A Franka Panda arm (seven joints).
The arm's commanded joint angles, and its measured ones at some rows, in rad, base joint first. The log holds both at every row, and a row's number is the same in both.
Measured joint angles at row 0:
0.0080 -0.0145 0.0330 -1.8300 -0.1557 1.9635 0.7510
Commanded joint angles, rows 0 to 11:
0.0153 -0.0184 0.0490 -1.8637 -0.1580 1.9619 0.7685
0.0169 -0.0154 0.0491 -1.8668 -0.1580 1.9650 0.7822
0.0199 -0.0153 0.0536 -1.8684 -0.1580 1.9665 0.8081
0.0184 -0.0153 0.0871 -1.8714 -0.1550 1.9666 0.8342
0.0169 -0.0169 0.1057 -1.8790 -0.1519 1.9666 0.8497
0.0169 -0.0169 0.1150 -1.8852 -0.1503 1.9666 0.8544
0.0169 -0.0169 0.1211 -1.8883 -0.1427 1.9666 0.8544
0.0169 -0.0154 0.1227 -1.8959 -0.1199 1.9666 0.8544
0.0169 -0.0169 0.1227 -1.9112 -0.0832 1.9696 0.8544
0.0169 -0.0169 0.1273 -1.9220 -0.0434 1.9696 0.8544
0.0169 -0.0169 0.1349 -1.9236 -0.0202 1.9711 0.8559
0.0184 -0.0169 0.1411 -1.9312 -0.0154 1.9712 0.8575
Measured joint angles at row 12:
0.0238 -0.0049 0.1215 -1.9017 -0.0639 1.9641 0.8473
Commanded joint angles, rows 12 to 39:
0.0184 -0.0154 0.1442 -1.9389 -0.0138 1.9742 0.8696
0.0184 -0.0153 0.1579 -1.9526 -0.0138 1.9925 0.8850
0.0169 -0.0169 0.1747 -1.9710 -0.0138 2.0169 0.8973
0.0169 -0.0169 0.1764 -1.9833 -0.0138 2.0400 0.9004
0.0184 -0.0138 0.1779 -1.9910 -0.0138 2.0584 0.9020
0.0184 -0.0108 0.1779 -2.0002 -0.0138 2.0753 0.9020
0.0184 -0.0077 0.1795 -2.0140 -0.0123 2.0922 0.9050
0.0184 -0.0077 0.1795 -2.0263 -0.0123 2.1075 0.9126
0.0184 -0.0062 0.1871 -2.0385 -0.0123 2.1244 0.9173
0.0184 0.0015 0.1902 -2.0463 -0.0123 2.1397 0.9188
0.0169 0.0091 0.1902 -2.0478 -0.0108 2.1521 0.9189
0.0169 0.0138 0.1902 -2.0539 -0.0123 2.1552 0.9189
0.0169 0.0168 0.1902 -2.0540 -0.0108 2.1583 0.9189
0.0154 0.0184 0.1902 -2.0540 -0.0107 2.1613 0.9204
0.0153 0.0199 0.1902 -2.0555 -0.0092 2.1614 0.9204
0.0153 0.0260 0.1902 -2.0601 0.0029 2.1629 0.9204
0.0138 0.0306 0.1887 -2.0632 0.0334 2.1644 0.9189
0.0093 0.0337 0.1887 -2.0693 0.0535 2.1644 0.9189
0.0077 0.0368 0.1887 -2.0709 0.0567 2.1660 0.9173
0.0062 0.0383 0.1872 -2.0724 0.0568 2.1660 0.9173
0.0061 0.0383 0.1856 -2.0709 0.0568 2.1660 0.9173
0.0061 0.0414 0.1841 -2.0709 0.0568 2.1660 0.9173
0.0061 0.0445 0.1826 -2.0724 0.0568 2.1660 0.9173
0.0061 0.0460 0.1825 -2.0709 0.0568 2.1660 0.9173
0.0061 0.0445 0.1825 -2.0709 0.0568 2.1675 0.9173
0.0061 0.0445 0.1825 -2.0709 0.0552 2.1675 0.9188
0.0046 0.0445 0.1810 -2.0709 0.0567 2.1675 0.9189
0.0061 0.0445 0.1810 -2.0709 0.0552 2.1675 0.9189
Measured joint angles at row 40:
0.0102 0.0505 0.1760 -2.0571 0.0400 2.1458 0.9024
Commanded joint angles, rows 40 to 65:
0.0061 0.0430 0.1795 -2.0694 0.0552 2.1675 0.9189
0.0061 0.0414 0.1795 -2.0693 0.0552 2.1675 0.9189
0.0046 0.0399 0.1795 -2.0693 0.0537 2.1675 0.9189
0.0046 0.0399 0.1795 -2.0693 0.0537 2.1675 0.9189
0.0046 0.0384 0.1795 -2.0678 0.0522 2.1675 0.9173
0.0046 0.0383 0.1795 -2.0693 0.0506 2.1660 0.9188
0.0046 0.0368 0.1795 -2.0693 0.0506 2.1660 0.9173
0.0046 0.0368 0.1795 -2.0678 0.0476 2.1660 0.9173
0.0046 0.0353 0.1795 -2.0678 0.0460 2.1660 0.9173
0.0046 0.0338 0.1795 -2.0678 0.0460 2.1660 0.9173
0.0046 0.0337 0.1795 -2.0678 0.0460 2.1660 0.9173
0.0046 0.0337 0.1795 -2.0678 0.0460 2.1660 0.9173
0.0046 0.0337 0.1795 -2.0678 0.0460 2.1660 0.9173
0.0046 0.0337 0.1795 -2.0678 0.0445 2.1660 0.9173
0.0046 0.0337 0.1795 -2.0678 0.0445 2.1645 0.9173
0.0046 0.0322 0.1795 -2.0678 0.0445 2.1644 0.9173
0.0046 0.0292 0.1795 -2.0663 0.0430 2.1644 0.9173
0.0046 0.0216 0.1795 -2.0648 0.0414 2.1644 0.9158
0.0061 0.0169 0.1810 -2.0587 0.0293 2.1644 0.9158
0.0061 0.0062 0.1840 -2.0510 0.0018 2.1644 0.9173
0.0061 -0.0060 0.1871 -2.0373 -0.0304 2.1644 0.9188
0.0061 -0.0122 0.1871 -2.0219 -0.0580 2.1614 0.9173
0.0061 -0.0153 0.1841 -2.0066 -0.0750 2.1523 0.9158
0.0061 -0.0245 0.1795 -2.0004 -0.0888 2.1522 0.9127
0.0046 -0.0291 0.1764 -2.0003 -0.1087 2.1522 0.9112
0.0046 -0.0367 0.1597 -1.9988 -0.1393 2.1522 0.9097
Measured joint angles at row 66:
0.0086 -0.0102 0.1765 -2.0054 -0.0684 2.1503 0.9024
